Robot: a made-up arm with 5 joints.
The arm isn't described. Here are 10 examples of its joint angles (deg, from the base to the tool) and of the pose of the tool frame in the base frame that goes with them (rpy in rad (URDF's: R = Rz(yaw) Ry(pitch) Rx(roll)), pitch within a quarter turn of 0, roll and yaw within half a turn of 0; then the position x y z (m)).
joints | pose
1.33 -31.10 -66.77 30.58 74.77 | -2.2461 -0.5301 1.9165 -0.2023 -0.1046 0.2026
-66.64 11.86 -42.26 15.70 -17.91 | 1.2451 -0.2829 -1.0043 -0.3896 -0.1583 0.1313
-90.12 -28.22 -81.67 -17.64 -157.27 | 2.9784 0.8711 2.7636 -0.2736 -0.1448 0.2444
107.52 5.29 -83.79 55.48 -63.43 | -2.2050 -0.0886 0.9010 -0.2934 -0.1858 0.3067
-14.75 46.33 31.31 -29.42 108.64 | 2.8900 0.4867 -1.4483 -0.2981 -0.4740 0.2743
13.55 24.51 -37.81 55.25 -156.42 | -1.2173 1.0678 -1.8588 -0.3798 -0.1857 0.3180
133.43 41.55 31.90 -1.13 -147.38 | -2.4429 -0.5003 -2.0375 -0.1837 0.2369 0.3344
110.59 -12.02 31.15 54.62 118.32 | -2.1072 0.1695 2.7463 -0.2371 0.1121 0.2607
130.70 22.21 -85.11 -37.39 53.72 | 1.2680 0.7847 3.0431 -0.2650 -0.0036 0.3510
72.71 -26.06 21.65 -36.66 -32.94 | -0.3234 -0.0320 0.3829 -0.2913 -0.0436 0.3404
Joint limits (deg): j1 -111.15..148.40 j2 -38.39..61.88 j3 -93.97..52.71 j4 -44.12..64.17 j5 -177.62..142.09
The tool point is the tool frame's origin. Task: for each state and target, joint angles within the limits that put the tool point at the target. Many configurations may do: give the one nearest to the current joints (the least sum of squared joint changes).
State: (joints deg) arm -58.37 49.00 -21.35 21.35 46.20
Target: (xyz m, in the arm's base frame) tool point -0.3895 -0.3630 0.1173
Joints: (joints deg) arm -49.52 47.96 1.78 38.38 58.33
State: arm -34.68 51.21 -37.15 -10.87 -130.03
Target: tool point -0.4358 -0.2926 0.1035
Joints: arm -50.83 30.23 -53.30 -29.96 -132.95
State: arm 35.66 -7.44 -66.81 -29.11 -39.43
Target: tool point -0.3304 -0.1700 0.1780
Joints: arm 14.17 -15.83 -91.30 4.60 -39.50
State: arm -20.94 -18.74 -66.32 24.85 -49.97
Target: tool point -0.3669 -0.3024 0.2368
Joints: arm 27.07 20.76 -88.29 18.20 -37.48
